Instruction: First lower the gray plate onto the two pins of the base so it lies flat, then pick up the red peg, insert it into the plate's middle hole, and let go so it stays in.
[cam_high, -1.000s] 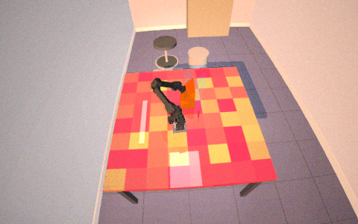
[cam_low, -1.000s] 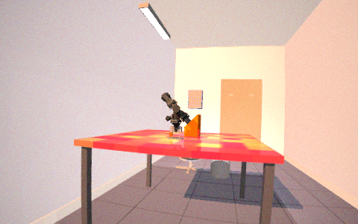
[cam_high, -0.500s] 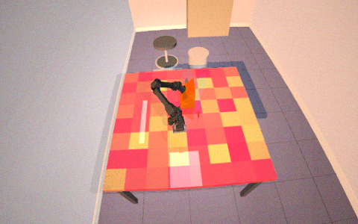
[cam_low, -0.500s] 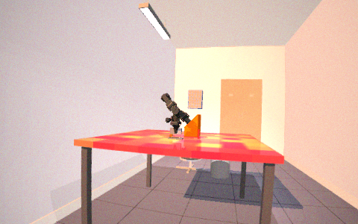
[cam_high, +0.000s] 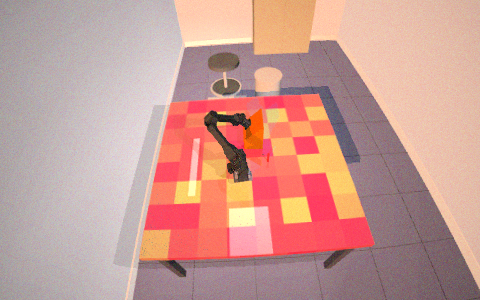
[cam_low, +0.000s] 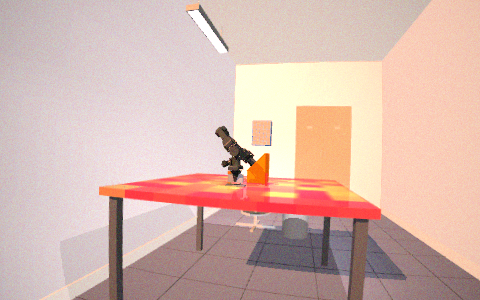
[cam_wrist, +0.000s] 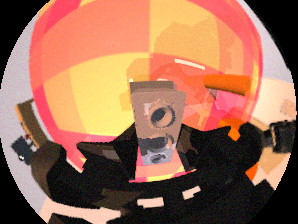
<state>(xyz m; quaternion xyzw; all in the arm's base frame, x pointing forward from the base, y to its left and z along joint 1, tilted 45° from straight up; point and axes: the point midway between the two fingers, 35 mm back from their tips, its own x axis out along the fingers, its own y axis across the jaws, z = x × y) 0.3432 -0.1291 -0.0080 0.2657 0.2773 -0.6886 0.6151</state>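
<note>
Right now the gray base is 20 mm below my gripper tip. Round my gripper tip: gray plate: 30 mm above; then orange piece: 130 mm behind, 60 mm to the right, 10 mm above; then red peg: 190 mm to the left, 110 mm behind, 10 mm above.
</note>
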